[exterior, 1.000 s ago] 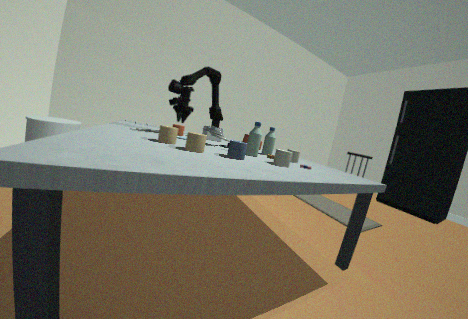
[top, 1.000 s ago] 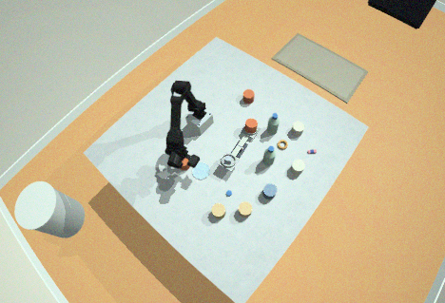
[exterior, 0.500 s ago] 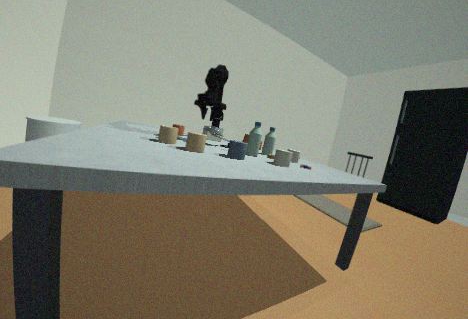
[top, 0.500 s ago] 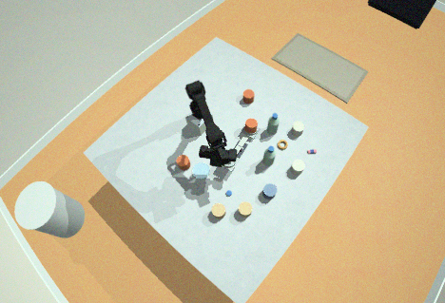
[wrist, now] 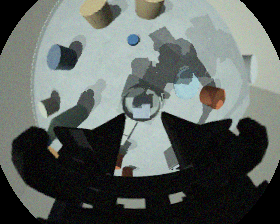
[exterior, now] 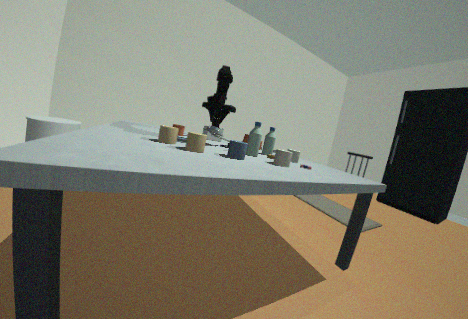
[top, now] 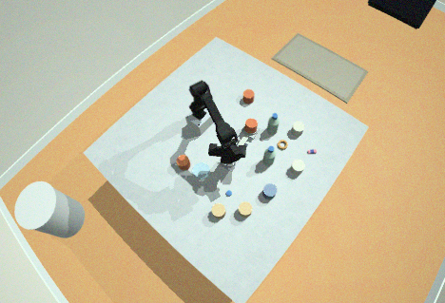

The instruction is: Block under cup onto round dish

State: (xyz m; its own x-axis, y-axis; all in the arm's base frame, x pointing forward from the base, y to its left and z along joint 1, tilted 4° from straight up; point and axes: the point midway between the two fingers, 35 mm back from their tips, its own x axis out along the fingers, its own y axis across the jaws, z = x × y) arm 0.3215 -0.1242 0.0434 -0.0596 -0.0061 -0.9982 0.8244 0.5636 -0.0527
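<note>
Right now the block is 4 cm below my gripper tip. The rest, counted from my gripper tip: small blue piece 10 cm ahead, 12 cm to the right, 12 cm below; then blue cup 29 cm ahead, 9 cm below; then round pale blue dish 10 cm behind, 12 cm to the right, 12 cm below.
</note>
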